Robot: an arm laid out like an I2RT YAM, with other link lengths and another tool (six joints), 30 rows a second.
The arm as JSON. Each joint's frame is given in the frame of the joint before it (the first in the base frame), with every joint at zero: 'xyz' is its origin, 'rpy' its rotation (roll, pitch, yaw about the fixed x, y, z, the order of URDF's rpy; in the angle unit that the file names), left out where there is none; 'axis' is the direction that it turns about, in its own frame. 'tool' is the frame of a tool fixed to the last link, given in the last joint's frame.
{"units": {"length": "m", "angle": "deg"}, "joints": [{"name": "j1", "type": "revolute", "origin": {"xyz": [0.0, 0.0, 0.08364]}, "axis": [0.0, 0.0, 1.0]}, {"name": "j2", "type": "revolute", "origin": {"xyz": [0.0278, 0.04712, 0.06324]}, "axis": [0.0, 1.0, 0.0]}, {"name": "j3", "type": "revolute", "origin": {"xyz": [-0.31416, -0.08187, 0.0]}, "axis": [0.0, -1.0, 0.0]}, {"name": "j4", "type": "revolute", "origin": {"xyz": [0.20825, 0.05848, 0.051]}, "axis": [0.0, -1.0, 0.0]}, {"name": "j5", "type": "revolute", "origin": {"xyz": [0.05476, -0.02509, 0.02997]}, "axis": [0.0, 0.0, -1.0]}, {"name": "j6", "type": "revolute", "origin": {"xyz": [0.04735, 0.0, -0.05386]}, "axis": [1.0, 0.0, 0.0]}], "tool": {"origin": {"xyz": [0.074, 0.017, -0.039], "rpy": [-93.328, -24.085, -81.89]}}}
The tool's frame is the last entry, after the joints.
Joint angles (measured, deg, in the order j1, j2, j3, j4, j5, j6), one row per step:
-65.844, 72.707, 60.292, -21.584, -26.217, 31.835
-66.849, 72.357, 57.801, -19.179, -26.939, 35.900
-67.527, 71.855, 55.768, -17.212, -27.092, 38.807
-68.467, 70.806, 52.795, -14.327, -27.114, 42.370
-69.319, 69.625, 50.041, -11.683, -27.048, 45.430
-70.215, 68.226, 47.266, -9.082, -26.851, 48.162
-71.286, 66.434, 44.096, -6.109, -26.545, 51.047
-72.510, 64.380, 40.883, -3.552, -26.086, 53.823
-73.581, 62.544, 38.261, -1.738, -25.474, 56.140
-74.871, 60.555, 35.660, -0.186, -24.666, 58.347
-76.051, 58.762, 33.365, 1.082, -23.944, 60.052
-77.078, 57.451, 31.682, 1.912, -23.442, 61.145
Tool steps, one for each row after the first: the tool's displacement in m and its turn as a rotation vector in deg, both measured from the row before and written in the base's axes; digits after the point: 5 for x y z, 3 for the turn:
-0.00146, -0.00082, -0.00502, 2.797, -2.510, -2.431
-0.00172, -0.00028, -0.00387, 1.685, -1.725, -1.980
-0.00330, 0.00048, -0.00506, 1.617, -2.234, -2.640
-0.00351, 0.00118, -0.00421, 1.122, -2.012, -2.344
-0.00421, 0.00174, -0.00399, 0.702, -1.867, -2.307
-0.00529, 0.00246, -0.00418, 0.410, -2.081, -2.597
-0.00639, 0.00344, -0.00469, 0.459, -1.942, -2.789
-0.00584, 0.00312, -0.00417, 0.445, -1.530, -2.550
-0.00684, 0.00306, -0.00452, 0.391, -1.402, -2.881
-0.00612, 0.00296, -0.00447, 0.217, -1.091, -2.485
-0.00488, 0.00208, -0.00373, 0.146, -0.694, -1.894

